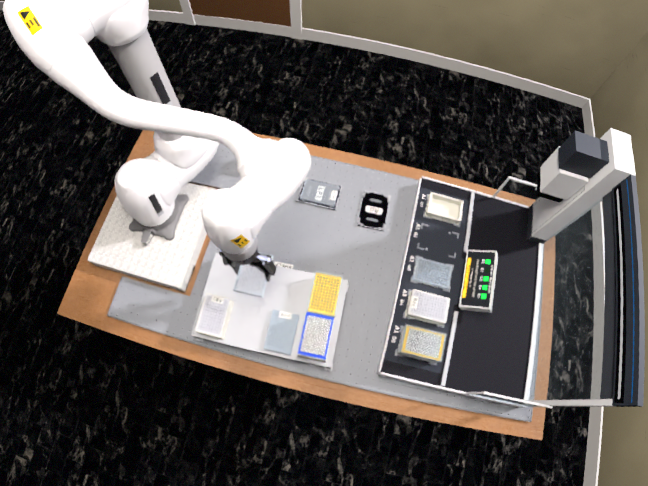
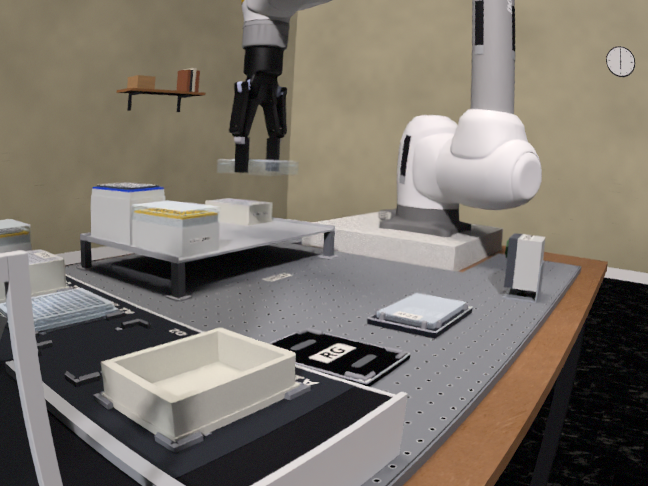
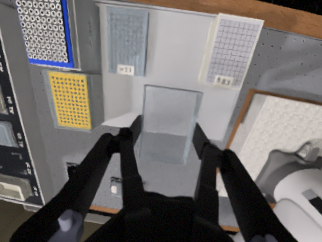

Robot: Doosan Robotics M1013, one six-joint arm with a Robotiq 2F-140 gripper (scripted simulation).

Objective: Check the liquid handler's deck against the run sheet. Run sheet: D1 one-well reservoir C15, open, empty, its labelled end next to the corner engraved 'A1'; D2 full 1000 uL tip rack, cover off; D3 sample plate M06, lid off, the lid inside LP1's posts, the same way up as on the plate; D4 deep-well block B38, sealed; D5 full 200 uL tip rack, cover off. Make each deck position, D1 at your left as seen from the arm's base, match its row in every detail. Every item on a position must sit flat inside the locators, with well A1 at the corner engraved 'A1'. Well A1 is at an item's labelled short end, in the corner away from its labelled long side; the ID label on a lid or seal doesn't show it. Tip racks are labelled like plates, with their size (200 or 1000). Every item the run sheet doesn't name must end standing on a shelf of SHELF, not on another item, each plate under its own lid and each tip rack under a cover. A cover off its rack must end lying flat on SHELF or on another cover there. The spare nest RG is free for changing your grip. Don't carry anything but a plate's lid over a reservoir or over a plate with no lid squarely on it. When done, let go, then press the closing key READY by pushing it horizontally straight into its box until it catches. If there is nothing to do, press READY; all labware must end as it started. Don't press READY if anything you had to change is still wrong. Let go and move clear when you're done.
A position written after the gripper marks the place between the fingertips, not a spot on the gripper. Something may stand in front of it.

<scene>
In view: the gripper [image 2: 257,171], a white reservoir [image 2: 149,386], a blue-rimmed tip rack [image 2: 111,205], a shelf [image 1: 289,290] and an RG nest [image 1: 363,214].
The white reservoir also shows in image 1 [image 1: 443,208]. The blue-rimmed tip rack shows as well in image 1 [image 1: 315,338]. The gripper is seen too in image 3 [image 3: 167,125].
</scene>
